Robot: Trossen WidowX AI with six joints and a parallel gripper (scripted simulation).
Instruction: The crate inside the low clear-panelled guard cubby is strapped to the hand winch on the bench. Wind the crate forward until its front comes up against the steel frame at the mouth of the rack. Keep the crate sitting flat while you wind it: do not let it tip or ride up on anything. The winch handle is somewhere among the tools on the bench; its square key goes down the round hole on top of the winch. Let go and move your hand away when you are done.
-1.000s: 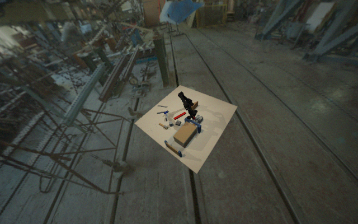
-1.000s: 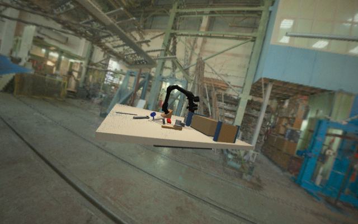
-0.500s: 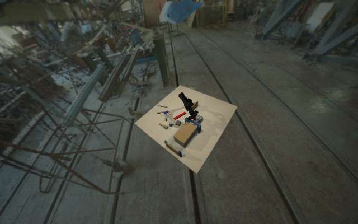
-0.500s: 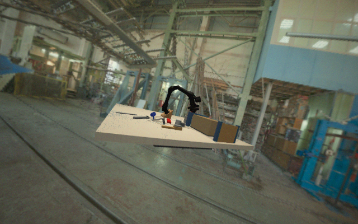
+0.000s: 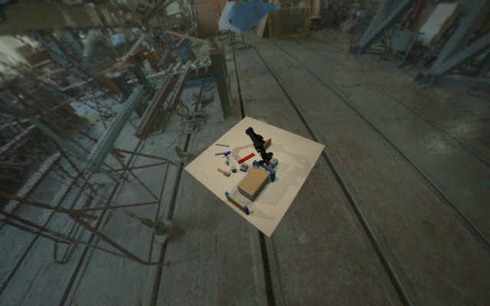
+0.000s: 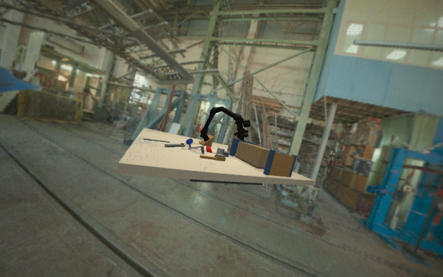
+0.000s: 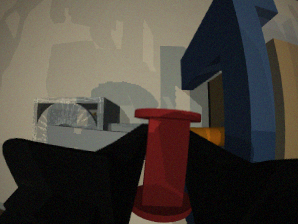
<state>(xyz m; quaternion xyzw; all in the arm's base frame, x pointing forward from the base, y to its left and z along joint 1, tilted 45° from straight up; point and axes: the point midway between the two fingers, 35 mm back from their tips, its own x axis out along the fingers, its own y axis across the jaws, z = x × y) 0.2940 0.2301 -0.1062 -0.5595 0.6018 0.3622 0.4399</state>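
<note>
My gripper tip is now 4 cm past the winch handle, 1 cm to the left of it and 3 cm above it. Also, from my gripper tip: red knob 2 cm to the right; blue steel frame 6 cm ahead, 2 cm to the right, 3 cm below; grey winch 12 cm behind, 2 cm to the right, 10 cm below.
</note>
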